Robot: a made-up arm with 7 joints.
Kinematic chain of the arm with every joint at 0, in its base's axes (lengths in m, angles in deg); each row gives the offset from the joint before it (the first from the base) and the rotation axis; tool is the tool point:
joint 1: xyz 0 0 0.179 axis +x
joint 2: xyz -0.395 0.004 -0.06 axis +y
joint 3: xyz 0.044 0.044 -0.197 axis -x
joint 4: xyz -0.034 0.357 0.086 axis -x
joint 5: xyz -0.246 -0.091 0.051 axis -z
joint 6: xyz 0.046 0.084 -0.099 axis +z
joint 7: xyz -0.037 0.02 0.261 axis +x
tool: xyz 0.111 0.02 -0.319
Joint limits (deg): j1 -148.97..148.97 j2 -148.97..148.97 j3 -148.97..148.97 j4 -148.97..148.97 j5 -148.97..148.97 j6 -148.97..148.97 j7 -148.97..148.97
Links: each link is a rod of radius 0.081 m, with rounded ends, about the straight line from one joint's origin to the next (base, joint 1, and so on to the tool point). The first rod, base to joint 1, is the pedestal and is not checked.
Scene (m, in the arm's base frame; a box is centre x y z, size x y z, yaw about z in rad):
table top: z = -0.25
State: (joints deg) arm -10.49 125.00 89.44 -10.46 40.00 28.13 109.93
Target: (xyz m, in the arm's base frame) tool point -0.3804 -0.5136 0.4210
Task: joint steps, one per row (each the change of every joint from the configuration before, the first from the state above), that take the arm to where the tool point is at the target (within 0.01 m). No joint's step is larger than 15 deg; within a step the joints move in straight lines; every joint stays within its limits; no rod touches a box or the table.
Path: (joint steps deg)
1: 5.10 4.79 11.91 13.30 -4.46 3.85 -12.81
2: 5.09 4.80 11.90 13.29 -4.46 3.84 -12.81
3: 5.10 4.79 11.91 13.30 -4.46 3.85 -12.81
4: 5.10 4.80 11.90 13.30 -4.46 3.84 -12.80
5: 5.10 4.79 11.91 13.29 -4.46 3.85 -12.81

